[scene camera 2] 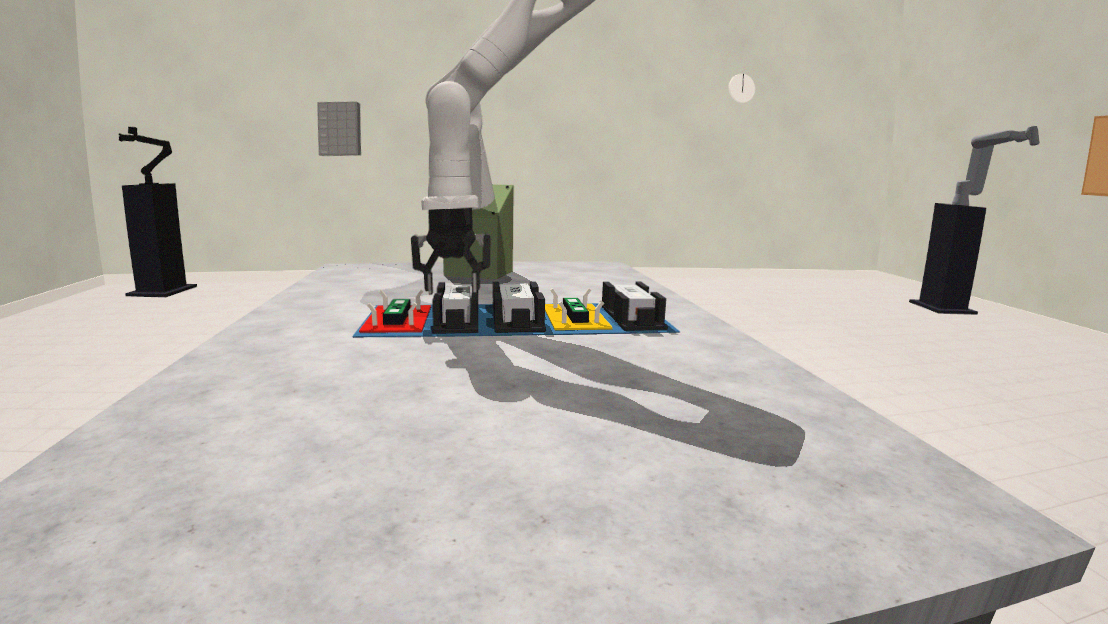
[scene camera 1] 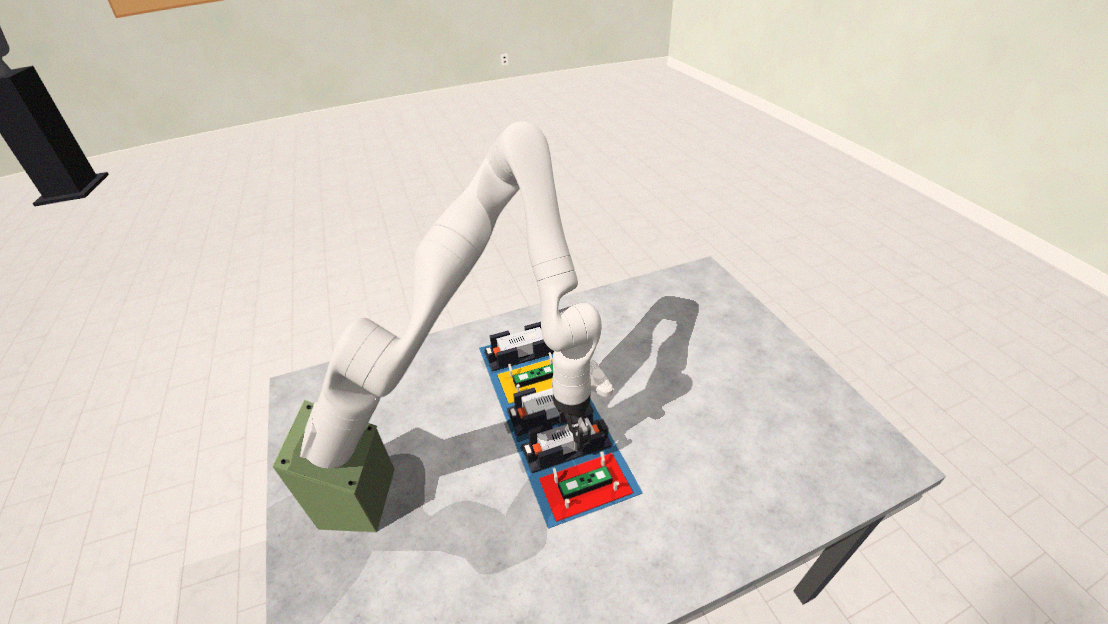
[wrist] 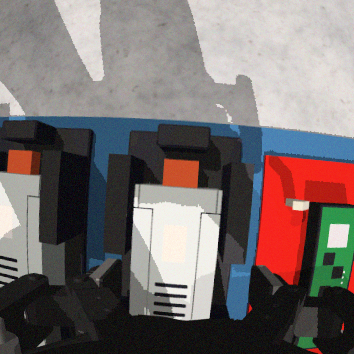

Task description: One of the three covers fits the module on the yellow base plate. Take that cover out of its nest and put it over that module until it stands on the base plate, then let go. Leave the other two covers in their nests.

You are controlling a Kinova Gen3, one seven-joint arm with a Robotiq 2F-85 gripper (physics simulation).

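My gripper is open and empty, pointing down. Its fingertips are low over the nest beside the red plate, one to each side of the white cover in it. A greyer cover sits in the middle nest. A third, white cover sits in the end nest beyond the yellow base plate. The green module on the yellow plate is uncovered; neither it nor the third cover shows in the wrist view.
A red base plate with another green module lies beside the nearest nest. Thin posts stand around both modules. Black nest walls rise beside the covers. Everything stands on a blue board.
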